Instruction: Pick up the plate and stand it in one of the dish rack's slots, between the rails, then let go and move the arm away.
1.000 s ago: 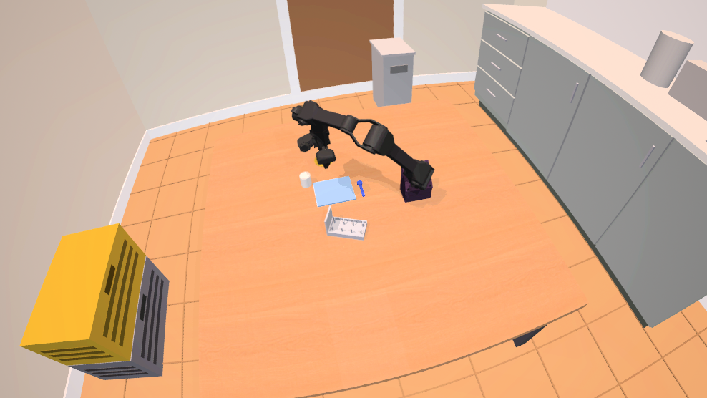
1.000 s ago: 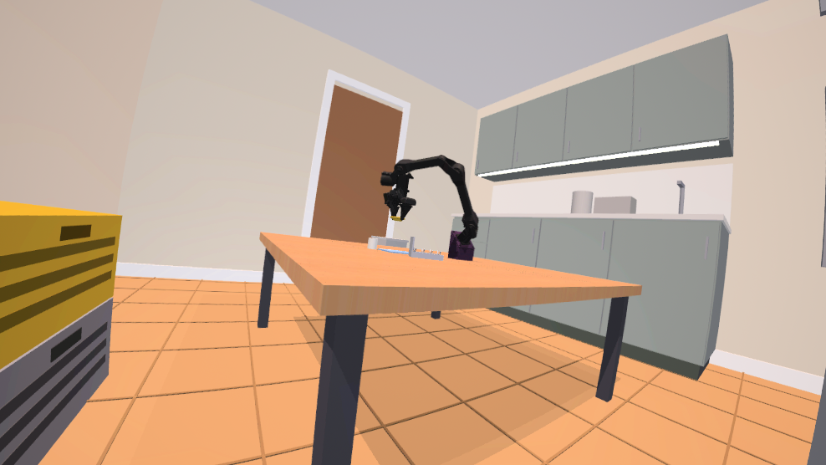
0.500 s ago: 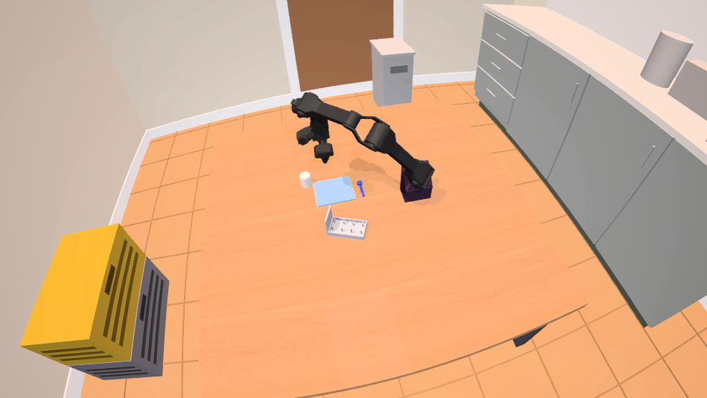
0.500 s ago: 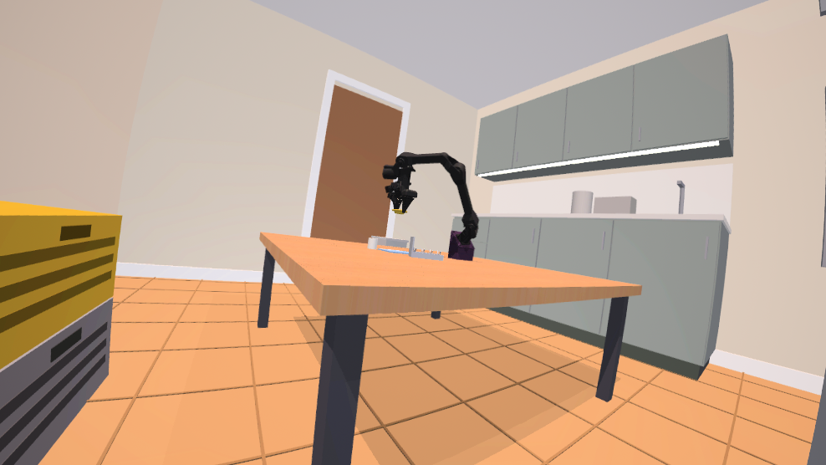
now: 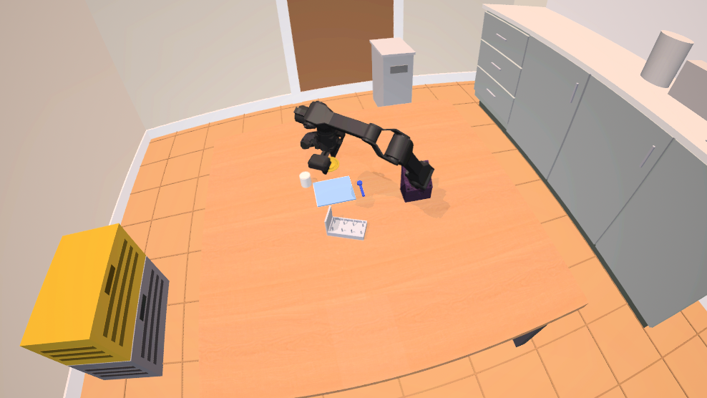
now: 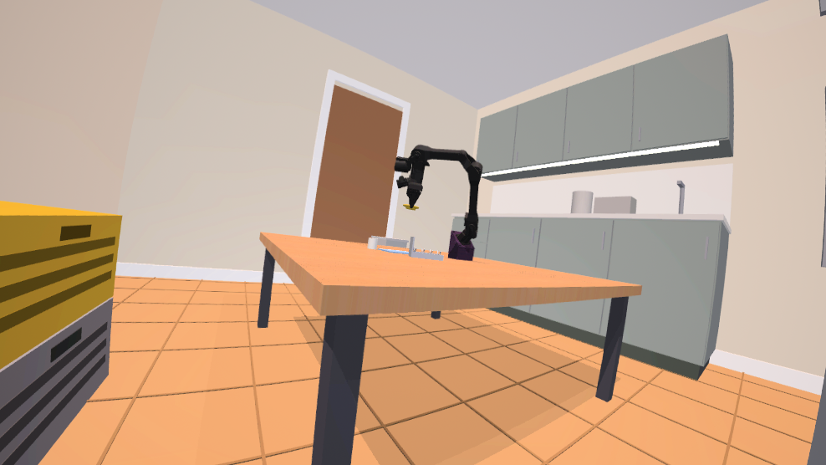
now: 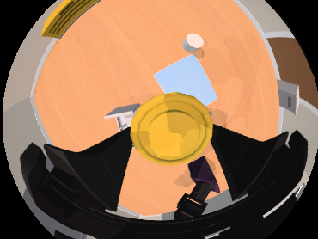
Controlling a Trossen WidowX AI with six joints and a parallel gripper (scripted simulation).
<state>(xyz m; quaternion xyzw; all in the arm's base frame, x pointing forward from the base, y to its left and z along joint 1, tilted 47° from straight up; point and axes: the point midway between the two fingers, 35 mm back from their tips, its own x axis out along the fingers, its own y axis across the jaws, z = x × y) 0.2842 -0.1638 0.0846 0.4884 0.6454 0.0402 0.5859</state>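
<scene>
My gripper tip is 10 mm past the grey dish rack, 120 mm to the right of it and 180 mm above it. Round my gripper tip: blue spoon: 120 mm behind, 60 mm to the right, 200 mm below; yellow plate: 10 mm above; light blue mat: 20 mm behind, 70 mm to the right, 200 mm below.
</scene>
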